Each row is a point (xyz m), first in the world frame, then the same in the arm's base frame.
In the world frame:
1: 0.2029 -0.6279 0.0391
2: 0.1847 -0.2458 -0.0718
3: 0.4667 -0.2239 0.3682
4: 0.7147 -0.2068 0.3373
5: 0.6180 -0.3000 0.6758
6: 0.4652 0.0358 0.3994
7: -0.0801 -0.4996 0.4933
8: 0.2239 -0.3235 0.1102
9: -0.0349 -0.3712 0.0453
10: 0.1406 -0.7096 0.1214
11: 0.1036 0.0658 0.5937
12: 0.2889 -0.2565 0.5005
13: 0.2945 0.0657 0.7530
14: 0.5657 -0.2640 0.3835
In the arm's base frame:
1: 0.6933 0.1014 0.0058
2: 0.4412 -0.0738 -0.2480
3: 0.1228 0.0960 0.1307
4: 0.0013 0.3097 0.0824
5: -0.0053 0.2168 0.4345
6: -0.0937 -0.0297 0.0551
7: 0.5578 -0.2740 0.3847
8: 0.4156 -0.0313 -0.0524
9: 0.6025 -0.2258 -0.0789
10: 0.7572 0.0721 0.1171
11: -0.0160 -0.3892 0.2399
12: 0.1847 -0.0645 0.2742
13: -0.1678 -0.2463 0.3755
14: 0.1011 0.1988 0.1555

